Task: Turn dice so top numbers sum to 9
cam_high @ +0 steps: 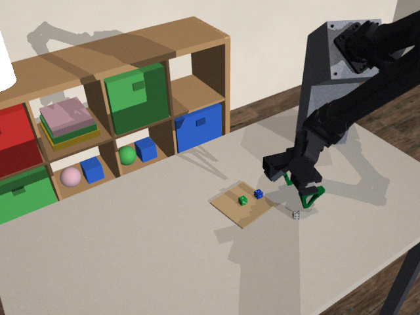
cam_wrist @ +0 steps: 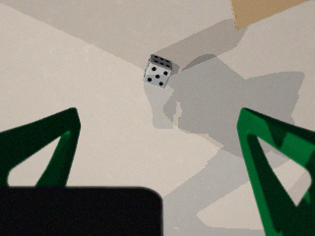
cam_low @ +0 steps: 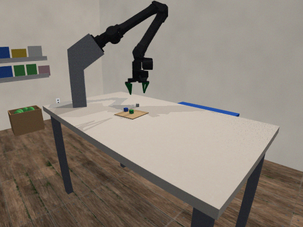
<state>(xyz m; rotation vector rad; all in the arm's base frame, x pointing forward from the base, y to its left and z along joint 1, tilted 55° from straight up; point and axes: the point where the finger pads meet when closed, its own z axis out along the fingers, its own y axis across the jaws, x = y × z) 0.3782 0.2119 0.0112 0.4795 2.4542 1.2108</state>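
Now: hand 8 cm above the white die. Also, from my hand: tan mat 12 cm to the right, 10 cm ahead, 9 cm below; then green die 12 cm to the right, 10 cm ahead, 8 cm below; then blue die 12 cm to the right, 8 cm below, 5 cm ahead.
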